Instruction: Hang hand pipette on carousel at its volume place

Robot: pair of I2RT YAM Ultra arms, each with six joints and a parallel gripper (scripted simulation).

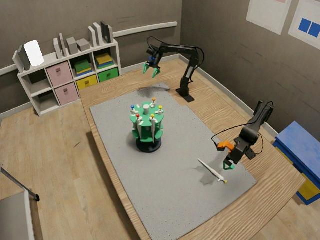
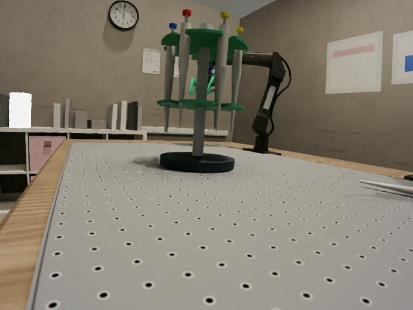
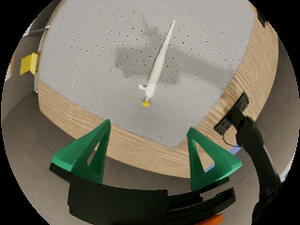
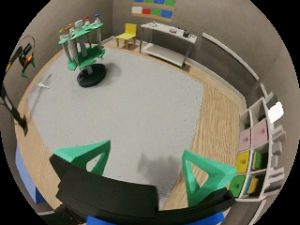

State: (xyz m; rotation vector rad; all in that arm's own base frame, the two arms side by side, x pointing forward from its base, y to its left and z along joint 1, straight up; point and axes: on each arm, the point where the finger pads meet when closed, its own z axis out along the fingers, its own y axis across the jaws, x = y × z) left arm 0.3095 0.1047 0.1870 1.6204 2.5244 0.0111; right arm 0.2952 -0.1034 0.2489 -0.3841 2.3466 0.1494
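Right now the hand pipette is 17 cm below my left hand, 6 cm to the right of it and 3 cm ahead of it.
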